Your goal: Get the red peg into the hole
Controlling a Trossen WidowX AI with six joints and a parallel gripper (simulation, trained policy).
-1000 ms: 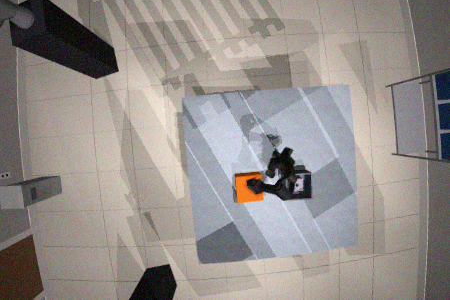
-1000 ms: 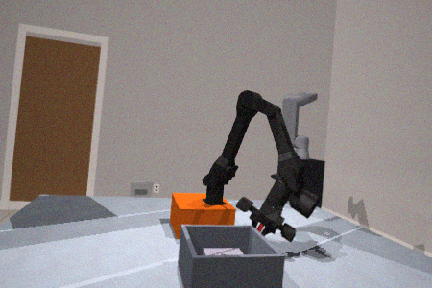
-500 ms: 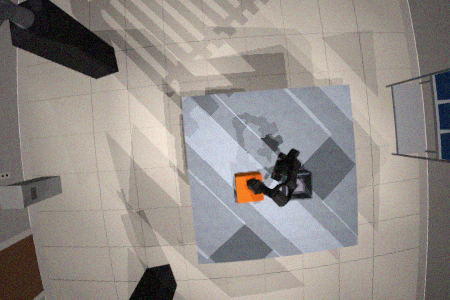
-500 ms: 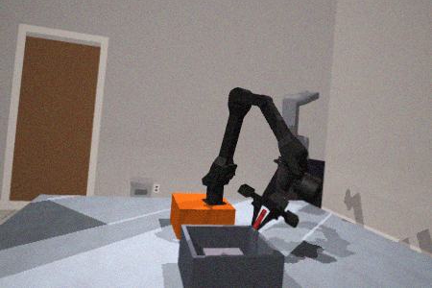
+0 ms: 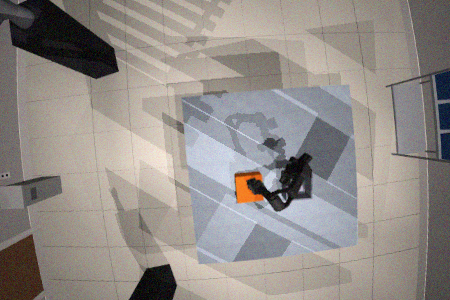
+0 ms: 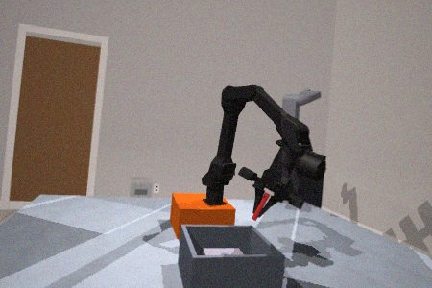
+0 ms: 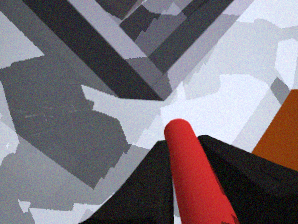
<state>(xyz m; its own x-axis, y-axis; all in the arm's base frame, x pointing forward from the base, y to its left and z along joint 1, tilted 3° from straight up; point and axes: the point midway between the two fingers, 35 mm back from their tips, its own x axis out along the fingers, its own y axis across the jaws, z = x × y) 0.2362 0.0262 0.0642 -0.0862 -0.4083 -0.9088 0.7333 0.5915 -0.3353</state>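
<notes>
Right now the red peg is 10 mm ahead of my gripper tip, 10 mm to the left of it and 30 mm above it. Round my gripper tip: dark grey box 80 mm ahead, 130 mm to the right, 90 mm below.
</notes>
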